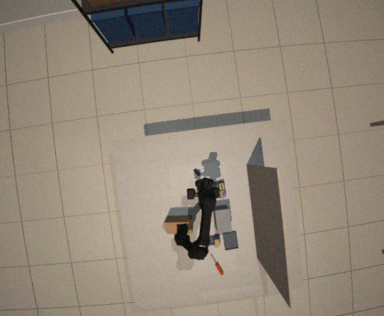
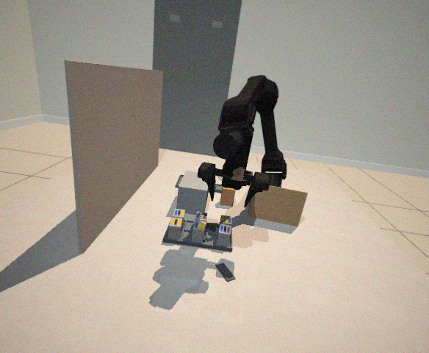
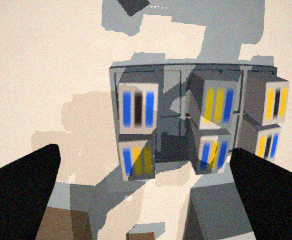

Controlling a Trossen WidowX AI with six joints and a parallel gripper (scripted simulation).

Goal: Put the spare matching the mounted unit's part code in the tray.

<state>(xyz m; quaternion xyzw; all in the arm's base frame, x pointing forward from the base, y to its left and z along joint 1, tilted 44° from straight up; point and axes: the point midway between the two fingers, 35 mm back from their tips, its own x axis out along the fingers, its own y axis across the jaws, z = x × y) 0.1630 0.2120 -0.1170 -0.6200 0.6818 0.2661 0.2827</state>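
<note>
Right now my gripper tip is 10 mm to the left of the grey spare block and 100 mm above it. Also, from my gripper tip: mounted unit (120 mm ahead, 220 mm to the right, 90 mm below); then dark flat piece (20 mm behind, 110 mm to the left, 140 mm below); then small orange box (270 mm to the right, 100 mm below).
</note>
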